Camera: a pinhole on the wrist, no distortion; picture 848 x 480 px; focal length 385.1 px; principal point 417.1 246.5 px. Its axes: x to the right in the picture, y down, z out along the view. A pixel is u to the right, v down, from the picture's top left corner.
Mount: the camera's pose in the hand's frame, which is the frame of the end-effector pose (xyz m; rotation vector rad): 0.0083 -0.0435 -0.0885 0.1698 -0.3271 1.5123
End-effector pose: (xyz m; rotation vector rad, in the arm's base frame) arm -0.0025 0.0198 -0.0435 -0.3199 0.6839 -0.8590
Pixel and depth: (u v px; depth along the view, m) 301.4 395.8 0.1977
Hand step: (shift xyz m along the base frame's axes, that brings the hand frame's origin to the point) -0.0850 -0.0278 0.1732
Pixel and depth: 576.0 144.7 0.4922
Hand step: 0.3372 -0.0818 0.3043
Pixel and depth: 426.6 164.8 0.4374
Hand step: 0.1477 -0.1543 0.3180
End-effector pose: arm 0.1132 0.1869 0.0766 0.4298 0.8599 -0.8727
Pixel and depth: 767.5 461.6 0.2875
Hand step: 0.1588 -0.0027 0.2894
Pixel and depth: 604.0 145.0 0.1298
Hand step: 0.0167 -0.0668 0.0102
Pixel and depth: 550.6 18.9 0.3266
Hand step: 0.1496 -0.2869 0.0292
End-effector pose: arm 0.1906 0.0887 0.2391 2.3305 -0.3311 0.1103
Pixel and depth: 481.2 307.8 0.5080
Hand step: -0.0958 -0.1881 -0.3909
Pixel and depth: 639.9 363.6 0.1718
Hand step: -0.0592 -0.0595 -0.0807
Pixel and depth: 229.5 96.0 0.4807
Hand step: 0.2418 0.0389 -0.4858
